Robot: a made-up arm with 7 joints. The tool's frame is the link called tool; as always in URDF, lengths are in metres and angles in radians. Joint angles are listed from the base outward.
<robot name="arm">
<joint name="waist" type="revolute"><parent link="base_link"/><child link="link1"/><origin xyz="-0.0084 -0.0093 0.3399" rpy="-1.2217 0 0"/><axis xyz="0 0 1"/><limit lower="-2.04" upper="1.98"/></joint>
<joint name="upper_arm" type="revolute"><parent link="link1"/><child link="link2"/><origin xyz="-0.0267 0.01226 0.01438" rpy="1.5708 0 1.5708"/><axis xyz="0 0 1"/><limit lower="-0.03" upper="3.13"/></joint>
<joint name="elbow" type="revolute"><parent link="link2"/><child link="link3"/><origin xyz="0.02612 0.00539 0.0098" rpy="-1.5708 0 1.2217"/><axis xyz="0 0 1"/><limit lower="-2.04" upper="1.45"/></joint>
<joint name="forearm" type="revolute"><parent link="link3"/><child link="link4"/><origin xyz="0.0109 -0.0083 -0.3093" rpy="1.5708 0 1.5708"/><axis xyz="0 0 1"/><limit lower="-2.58" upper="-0.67"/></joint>
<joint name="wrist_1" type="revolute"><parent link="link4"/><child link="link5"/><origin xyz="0.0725 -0.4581 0.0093" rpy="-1.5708 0 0"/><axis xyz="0 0 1"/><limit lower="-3.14" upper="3.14"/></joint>
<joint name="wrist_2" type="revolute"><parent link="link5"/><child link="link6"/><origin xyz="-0.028 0.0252 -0.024" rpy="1.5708 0 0"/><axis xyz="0 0 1"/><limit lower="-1.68" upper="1.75"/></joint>
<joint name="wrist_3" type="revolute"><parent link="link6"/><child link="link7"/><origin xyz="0.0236 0.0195 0.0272" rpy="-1.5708 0 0"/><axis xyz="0 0 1"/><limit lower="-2.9" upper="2.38"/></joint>
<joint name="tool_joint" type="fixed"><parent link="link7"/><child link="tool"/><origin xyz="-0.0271 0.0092 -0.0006" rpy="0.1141 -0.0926 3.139"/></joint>
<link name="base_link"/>
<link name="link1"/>
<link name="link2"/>
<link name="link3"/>
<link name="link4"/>
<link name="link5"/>
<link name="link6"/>
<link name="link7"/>
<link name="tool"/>
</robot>
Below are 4 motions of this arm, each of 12 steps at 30 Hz.
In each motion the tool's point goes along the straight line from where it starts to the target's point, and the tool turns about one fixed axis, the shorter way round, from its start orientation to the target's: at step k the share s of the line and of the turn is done. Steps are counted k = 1, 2, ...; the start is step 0. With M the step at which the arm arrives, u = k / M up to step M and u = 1 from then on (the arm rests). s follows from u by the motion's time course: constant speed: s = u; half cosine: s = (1 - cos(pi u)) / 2; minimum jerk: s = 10 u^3 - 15 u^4 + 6 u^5.
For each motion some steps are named. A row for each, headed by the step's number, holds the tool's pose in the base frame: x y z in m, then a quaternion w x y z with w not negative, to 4 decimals.
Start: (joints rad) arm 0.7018 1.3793 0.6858 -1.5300 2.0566 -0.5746 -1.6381
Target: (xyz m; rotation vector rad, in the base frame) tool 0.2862 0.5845 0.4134 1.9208 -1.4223 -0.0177
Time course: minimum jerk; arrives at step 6
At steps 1, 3, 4, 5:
1: 0.3069 0.5482 0.3659 0.4371 0.6739 -0.5925 -0.0612
3: 0.2969 0.5657 0.3888 0.4040 0.7107 -0.5748 -0.0351
4: 0.2907 0.5766 0.4031 0.3827 0.7325 -0.5628 -0.0187
5: 0.2870 0.5832 0.4117 0.3696 0.7451 -0.5551 -0.0089

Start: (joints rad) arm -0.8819 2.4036 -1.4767 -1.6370 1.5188 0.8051 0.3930
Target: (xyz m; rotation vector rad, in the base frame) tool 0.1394 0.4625 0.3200 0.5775 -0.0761 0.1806
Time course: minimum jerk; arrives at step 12
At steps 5, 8, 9, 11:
5: 0.2066 0.5177 0.4063 0.9022 0.3440 -0.1359 0.2218
8: 0.1610 0.4802 0.3477 0.9407 0.3046 -0.0694 0.1321
9: 0.1500 0.4712 0.3337 0.9478 0.2944 -0.0532 0.1103
11: 0.1399 0.4629 0.3207 0.9536 0.2848 -0.0382 0.0900

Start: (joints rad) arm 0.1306 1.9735 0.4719 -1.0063 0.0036 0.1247 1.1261
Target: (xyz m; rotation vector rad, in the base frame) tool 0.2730 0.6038 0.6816 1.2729 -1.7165 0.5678
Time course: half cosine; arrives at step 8
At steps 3, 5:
3: 0.3043 0.5348 0.7234 0.4492 0.5024 -0.7335 0.0881
5: 0.2870 0.5730 0.7002 0.4501 0.5105 -0.7135 0.1668

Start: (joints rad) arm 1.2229 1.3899 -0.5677 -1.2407 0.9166 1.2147 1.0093
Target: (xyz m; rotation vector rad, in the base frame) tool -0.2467 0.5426 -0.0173 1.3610 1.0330 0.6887
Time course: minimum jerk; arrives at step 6
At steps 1, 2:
1: -0.2772 0.5419 -0.0038 0.5936 0.5442 0.5042 0.3119
2: -0.2717 0.5420 -0.0063 0.5959 0.5524 0.4939 0.3094

